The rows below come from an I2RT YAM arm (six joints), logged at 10 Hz.
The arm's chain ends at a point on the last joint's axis. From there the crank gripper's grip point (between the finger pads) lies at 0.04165 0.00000 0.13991 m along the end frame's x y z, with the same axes.
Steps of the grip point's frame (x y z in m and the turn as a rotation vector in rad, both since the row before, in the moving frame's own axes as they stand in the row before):
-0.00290, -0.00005, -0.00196, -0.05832, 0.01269, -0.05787
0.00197, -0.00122, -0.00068, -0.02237, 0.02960, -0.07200
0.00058, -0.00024, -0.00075, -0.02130, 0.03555, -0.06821
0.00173, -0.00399, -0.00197, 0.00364, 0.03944, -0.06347
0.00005, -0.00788, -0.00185, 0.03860, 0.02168, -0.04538
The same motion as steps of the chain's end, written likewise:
-0.00484, -0.00573, -0.00125, -0.05832, 0.01269, -0.05787
-0.00215, -0.00119, 0.00061, -0.02237, 0.02960, -0.07200
-0.00437, -0.00019, 0.00082, -0.02130, 0.03555, -0.06821
-0.00365, -0.00067, -0.00021, 0.00364, 0.03944, -0.06347
-0.00281, -0.00054, -0.00077, 0.03860, 0.02168, -0.04538

